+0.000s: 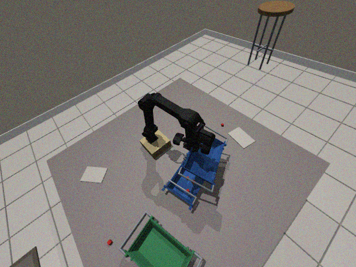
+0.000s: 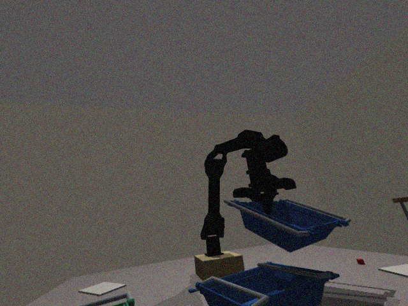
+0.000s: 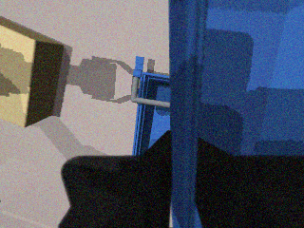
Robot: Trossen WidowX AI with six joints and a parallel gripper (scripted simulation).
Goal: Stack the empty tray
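The blue tray lies 7 cm ahead of my gripper tip and 3 cm to the left of it.
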